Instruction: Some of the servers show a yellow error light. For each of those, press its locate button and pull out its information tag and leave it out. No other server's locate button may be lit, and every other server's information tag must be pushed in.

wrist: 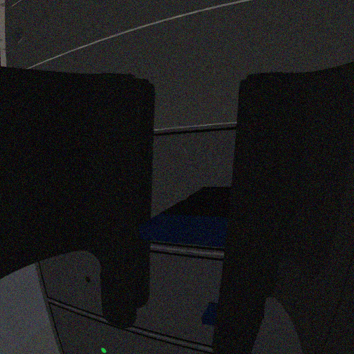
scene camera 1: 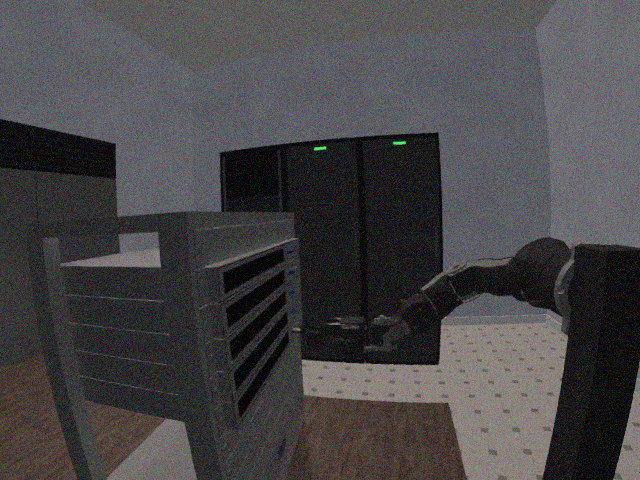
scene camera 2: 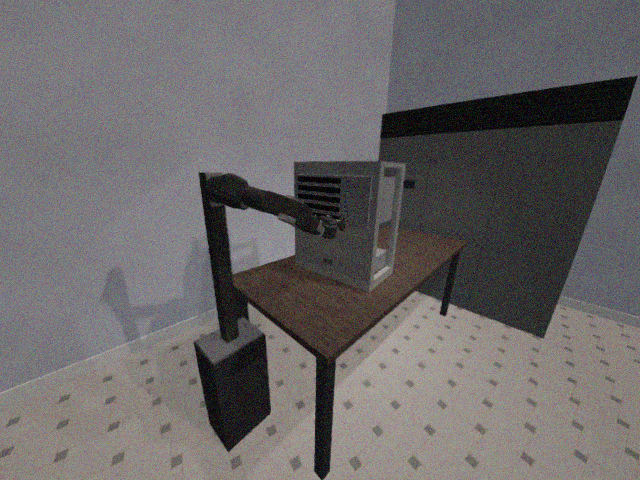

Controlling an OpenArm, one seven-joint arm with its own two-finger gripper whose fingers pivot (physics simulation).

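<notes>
The grey server rack (scene camera 1: 176, 248) (scene camera 2: 336, 245) holds several stacked servers with black vents. My gripper (scene camera 1: 311, 334) (scene camera 2: 341, 223) (wrist: 194, 212) is at the button side of their fronts, shut on a blue information tag (wrist: 185, 228). The tag stands out from the server front and spans the gap between the dark fingers. A second blue tag (wrist: 210, 314) shows lower in the wrist view, partly behind the right finger. A green light (wrist: 103, 350) and a small dark dot (wrist: 88, 279) are at lower left. Small blue marks (scene camera 1: 291, 271) line the upper server fronts. No yellow light can be made out.
The rack stands on a brown wooden table (scene camera 1: 382, 439) (scene camera 2: 305, 304). The arm's black column (scene camera 1: 594, 335) (scene camera 2: 219, 263) rises beside the table. Tall black cabinets (scene camera 1: 323, 232) with green lights stand behind. A large grey cabinet (scene camera 2: 480, 206) stands past the table's far end.
</notes>
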